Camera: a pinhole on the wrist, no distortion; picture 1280 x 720 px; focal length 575.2 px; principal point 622.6 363.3 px. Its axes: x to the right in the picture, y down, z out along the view. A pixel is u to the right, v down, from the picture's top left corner.
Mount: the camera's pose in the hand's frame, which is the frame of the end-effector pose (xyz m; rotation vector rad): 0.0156 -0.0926 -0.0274 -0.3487 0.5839 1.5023
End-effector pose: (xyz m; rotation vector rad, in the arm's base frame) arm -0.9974 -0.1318 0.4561 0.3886 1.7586 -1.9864
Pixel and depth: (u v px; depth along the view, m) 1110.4 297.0 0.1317
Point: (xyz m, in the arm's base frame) -0.9988 -0.1598 0.3732
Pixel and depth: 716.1 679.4 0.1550
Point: -0.9388 -0.2217 0.4764
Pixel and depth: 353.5 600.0 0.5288
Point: -0.8430 -0.6802 0.5871
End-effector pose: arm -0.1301 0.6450 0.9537 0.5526 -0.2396 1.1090
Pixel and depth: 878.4 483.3 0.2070
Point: -0.2127 0.6274 1.0651
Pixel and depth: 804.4 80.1 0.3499
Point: -0.1781 0.7956 1.2594
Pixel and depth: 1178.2 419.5 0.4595
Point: -0.5881 0.7838 1.2139
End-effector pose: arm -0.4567 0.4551 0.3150 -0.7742 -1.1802 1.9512
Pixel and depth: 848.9 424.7 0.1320
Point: -0.5158 0.4374 0.3113
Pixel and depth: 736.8 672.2 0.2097
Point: -0.5431 0.3147 0.3186
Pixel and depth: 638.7 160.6 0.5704
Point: -0.9990 0.4320 0.2322
